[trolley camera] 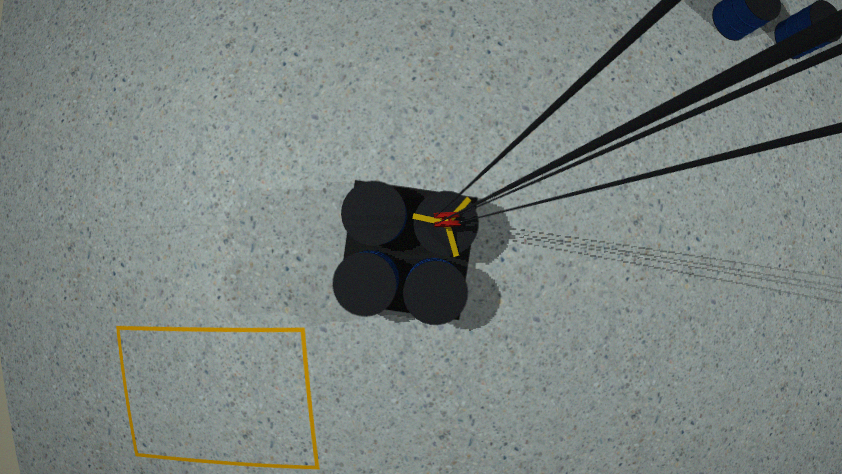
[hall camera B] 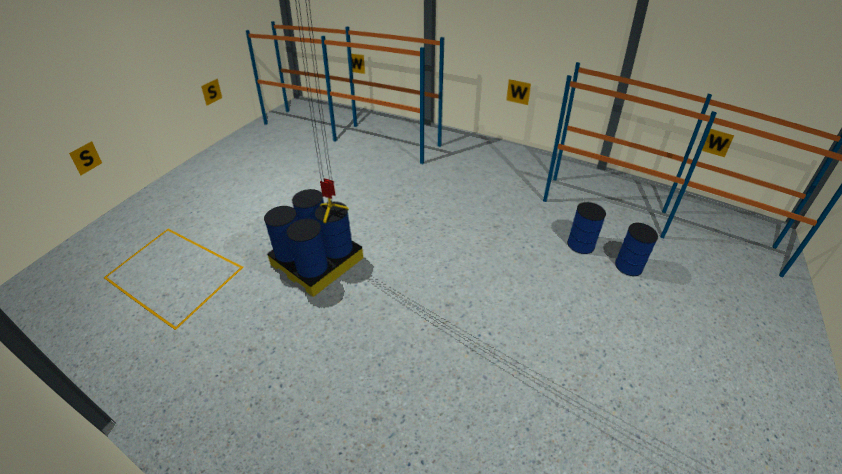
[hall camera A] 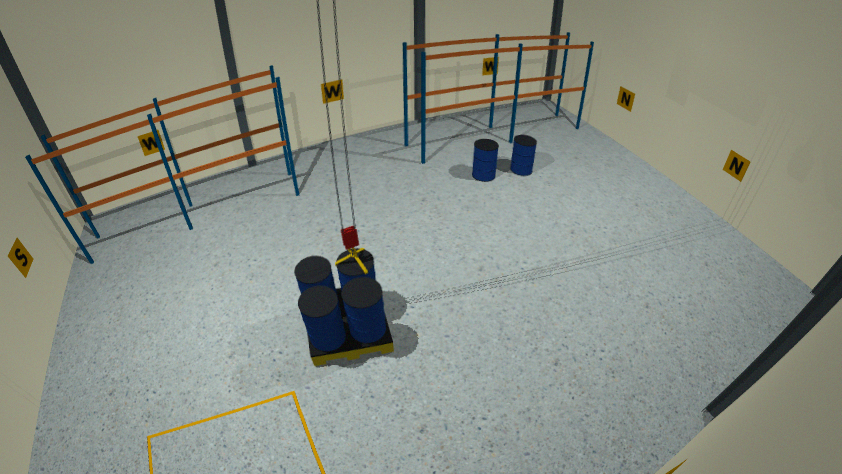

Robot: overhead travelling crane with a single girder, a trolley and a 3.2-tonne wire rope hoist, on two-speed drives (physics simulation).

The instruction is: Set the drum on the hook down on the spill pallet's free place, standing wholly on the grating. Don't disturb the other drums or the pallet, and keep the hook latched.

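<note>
The red hook block (hall camera A: 349, 237) (hall camera B: 327, 188) carries the yellow three-armed drum grab (hall camera A: 353, 254) (hall camera B: 330, 205) (trolley camera: 448, 220), which lies over the lid of the hooked drum (hall camera A: 348, 279) (hall camera B: 338, 238) (trolley camera: 433, 238). That drum is upright at one corner of the spill pallet (hall camera A: 353, 355) (hall camera B: 337, 274). Its base looks level with the grating in the hall camera B view; a small gap cannot be ruled out. Three blue drums stand upright at the other corners: one (hall camera A: 313, 269) (hall camera B: 307, 199) (trolley camera: 373, 213), another (hall camera A: 318, 301) (hall camera B: 280, 216) (trolley camera: 365, 283) and a third (hall camera A: 362, 293) (hall camera B: 304, 230) (trolley camera: 436, 292). The latch is too small to see.
Two more blue drums (hall camera A: 484, 161) (hall camera B: 586, 229) (hall camera A: 522, 157) (hall camera B: 636, 252) stand apart on the floor near a rack (hall camera A: 423, 111) (hall camera B: 550, 141). Another rack (hall camera A: 170, 170) (hall camera B: 422, 105) stands along the W wall. A yellow marked rectangle (hall camera A: 220, 414) (hall camera B: 140, 302) (trolley camera: 210, 328) lies near the pallet.
</note>
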